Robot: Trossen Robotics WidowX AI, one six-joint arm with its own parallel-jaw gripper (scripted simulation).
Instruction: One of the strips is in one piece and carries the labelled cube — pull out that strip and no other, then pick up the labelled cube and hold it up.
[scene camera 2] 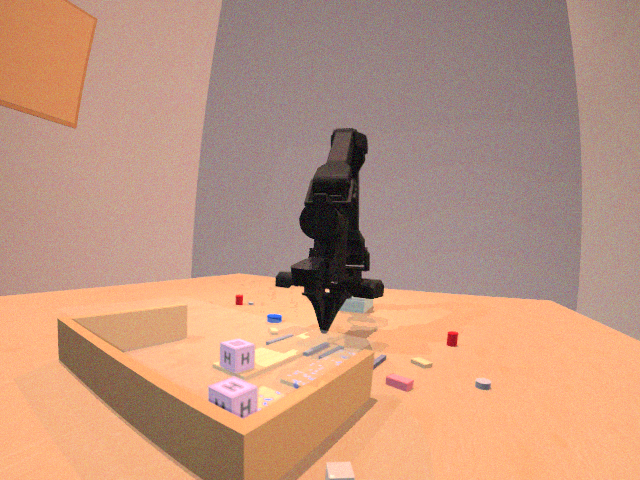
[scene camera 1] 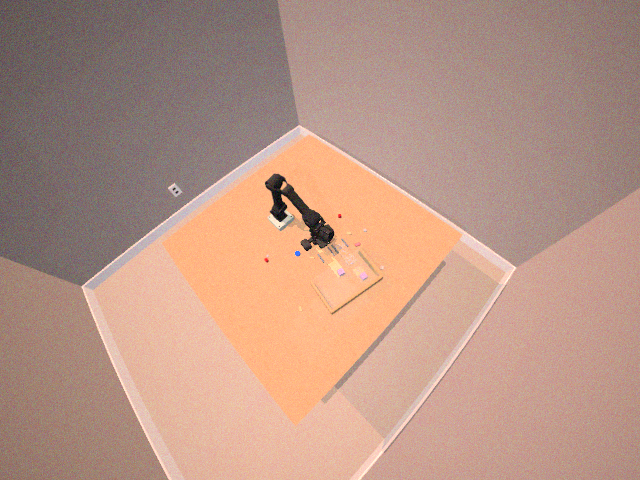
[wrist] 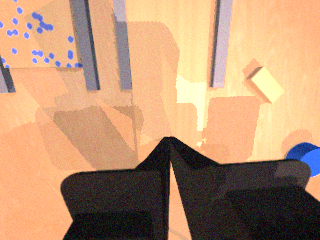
Observation:
In view: my gripper [scene camera 2: 324, 333].
My gripper is seen too in the wrist view [wrist: 168, 141].

